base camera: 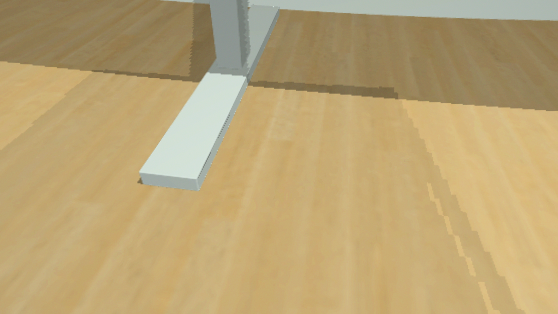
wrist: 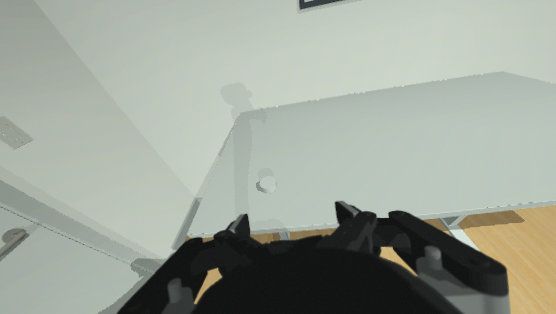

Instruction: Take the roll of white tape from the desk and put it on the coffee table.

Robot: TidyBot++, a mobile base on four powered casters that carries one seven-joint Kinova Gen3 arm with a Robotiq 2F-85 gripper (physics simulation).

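Places are measured from the arm's base along level axes (x left, y back, z up), in metres.
Where they show: gripper, fingertip midpoint: (wrist: 292, 217).
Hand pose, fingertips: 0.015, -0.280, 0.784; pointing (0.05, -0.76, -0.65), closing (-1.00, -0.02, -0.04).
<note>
Each offset is from my fingertips to the top centre of the thing, as dx, dy, dz. "spot": to the spot under its first point. Level surfaces: height alone.
The roll of white tape @[+0.071, -0.238, -0.207] (wrist: 267, 184) is small and pale in the wrist view, lying on the white desk @[dz -0.230] (wrist: 390, 150) near its left end. My gripper (wrist: 292, 217) is open, with its black fingers spread wide and no object between them. In the wrist view the roll shows beyond the fingertips, a little left of midway between them, and apart from them. In the base camera view a white foot and leg of the desk (base camera: 195, 125) stand on the floor. The coffee table does not show in either view.
A pale wall (wrist: 150, 60) rises behind the desk, with part of a dark picture frame (wrist: 327, 4) at the top. A white door with a handle @[spot: +1.034, -0.173, -0.258] (wrist: 14, 242) is at the lower left of the wrist view. The wooden floor @[dz -1.181] (base camera: 325, 210) surrounds the desk foot.
</note>
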